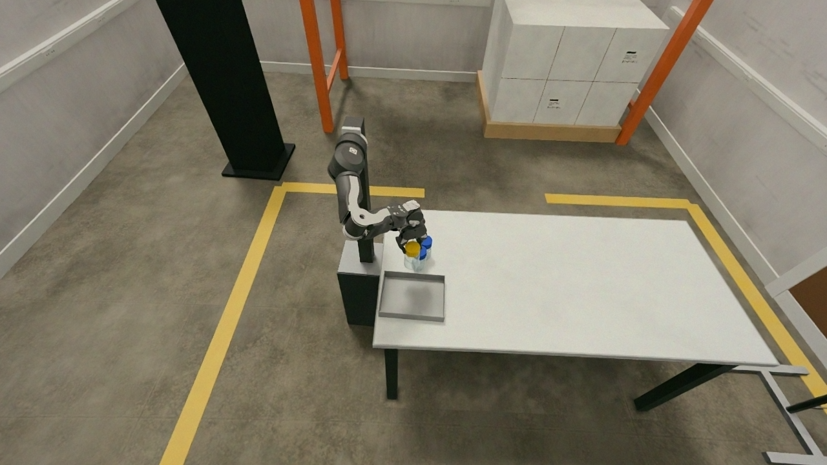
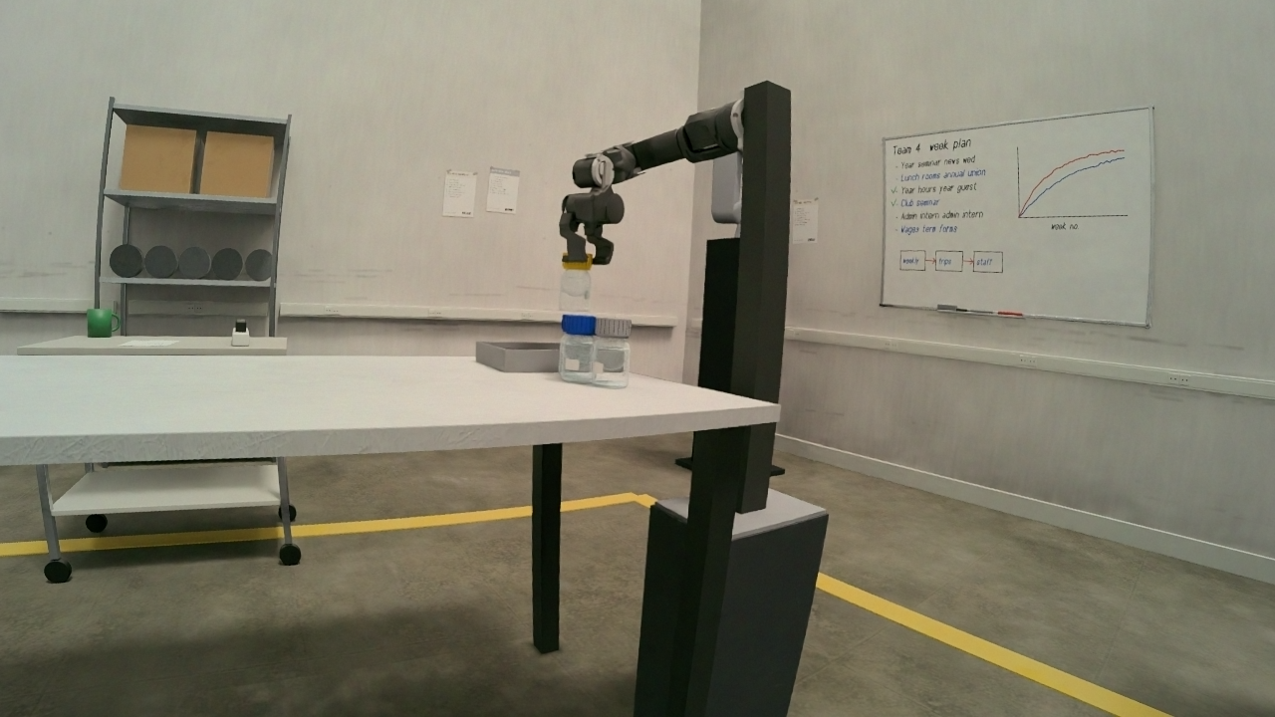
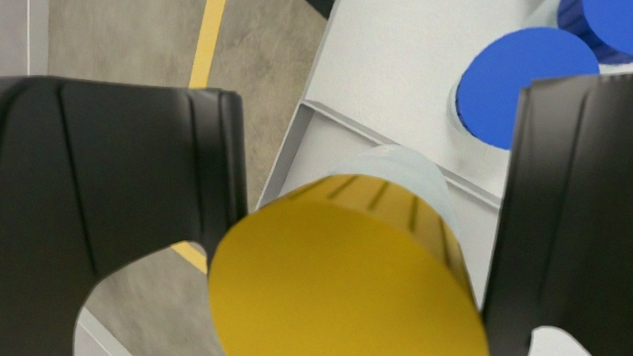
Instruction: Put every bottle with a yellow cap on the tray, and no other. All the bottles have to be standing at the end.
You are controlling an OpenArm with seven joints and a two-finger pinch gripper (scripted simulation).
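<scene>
Now: hand 2 cm short of the grey tray, 10 cm to the left of it and 19 cm above it. From my hand the other things lie so: grey-capped bottle (3 cm ahead, 16 cm to the left, 16 cm below); yellow-capped bottle (1 cm ahead, 2 cm to the right, 5 cm below).
</scene>
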